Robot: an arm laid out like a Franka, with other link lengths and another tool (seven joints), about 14 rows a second.
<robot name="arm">
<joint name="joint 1" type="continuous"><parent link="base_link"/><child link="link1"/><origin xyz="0 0 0.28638" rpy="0 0 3.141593"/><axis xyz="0 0 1"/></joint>
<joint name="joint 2" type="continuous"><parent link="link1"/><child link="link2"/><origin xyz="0 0 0" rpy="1.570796 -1.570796 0"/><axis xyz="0 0 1"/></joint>
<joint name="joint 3" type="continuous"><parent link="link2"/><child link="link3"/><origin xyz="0.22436 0 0" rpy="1.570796 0 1.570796"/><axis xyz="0 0 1"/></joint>
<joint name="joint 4" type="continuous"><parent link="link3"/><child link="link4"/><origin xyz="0.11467 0 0" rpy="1.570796 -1.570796 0"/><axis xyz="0 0 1"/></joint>
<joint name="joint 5" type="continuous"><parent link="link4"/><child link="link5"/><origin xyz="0.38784 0.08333 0" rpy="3.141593 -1.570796 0"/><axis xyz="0 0 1"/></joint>
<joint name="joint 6" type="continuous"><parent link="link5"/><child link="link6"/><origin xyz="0 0 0" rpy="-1.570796 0 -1.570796"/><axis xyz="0 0 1"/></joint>
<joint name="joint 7" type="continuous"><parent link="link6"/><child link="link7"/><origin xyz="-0.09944 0 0" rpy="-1.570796 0 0"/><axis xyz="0 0 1"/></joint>
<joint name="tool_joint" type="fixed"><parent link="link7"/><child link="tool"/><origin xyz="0.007 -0.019 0.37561" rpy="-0.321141 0 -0.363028"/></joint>
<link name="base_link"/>
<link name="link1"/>
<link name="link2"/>
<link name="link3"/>
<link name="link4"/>
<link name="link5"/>
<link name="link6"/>
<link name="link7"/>
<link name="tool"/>
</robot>
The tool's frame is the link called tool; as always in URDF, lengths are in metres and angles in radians. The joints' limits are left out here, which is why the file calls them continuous.
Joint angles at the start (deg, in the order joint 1, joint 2, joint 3, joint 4, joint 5, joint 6, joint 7): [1.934, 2.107, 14.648, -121.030, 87.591, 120.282, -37.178]
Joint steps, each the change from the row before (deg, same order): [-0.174, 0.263, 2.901, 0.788, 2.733, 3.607, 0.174]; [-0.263, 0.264, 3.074, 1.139, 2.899, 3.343, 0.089]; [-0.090, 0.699, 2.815, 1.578, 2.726, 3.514, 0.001]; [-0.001, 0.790, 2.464, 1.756, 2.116, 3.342, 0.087]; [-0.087, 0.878, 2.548, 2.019, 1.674, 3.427, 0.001]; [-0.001, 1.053, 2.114, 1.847, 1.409, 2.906, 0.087]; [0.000, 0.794, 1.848, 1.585, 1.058, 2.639, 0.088]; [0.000, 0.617, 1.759, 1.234, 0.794, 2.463, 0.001]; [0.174, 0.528, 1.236, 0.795, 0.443, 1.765, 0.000]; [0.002, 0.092, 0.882, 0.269, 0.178, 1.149, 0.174]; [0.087, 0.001, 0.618, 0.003, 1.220, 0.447, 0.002]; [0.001, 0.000, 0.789, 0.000, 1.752, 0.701, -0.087]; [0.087, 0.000, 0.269, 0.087, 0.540, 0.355, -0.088]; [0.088, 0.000, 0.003, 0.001, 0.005, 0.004, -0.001]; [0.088, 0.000, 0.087, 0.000, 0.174, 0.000, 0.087]
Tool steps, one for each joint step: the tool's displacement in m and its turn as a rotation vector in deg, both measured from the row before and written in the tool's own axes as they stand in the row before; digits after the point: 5 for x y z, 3 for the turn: [-0.00958, 0.00439, 0.02032, 0.242, -1.965, -0.199]; [-0.00950, 0.00970, 0.02265, -0.245, -1.948, -0.278]; [-0.00901, 0.00820, 0.02160, -0.157, -2.027, -0.163]; [-0.00756, 0.00791, 0.01916, -0.037, -1.755, -0.142]; [-0.00681, 0.00909, 0.01883, 0.019, -1.534, -0.371]; [-0.00363, 0.00688, 0.01603, -0.061, -1.369, 0.121]; [-0.00268, 0.00684, 0.01319, 0.049, -1.144, 0.024]; [0.00040, 0.00580, 0.01142, 0.187, -0.818, -0.020]; [0.00383, 0.00341, 0.00877, 0.169, -0.341, 0.106]; [0.00323, 0.00231, 0.00464, 0.247, -0.155, 0.097]; [0.00435, 0.00386, 0.00517, -0.368, -0.492, 0.825]; [0.00385, 0.00371, 0.00514, -0.341, -0.879, 1.091]; [0.00137, 0.00186, 0.00229, -0.095, -0.251, 0.218]; [0.00107, 0.00045, 0.00073, -0.039, 0.076, 0.011]; [0.00186, 0.00118, 0.00152, -0.133, 0.006, 0.224]
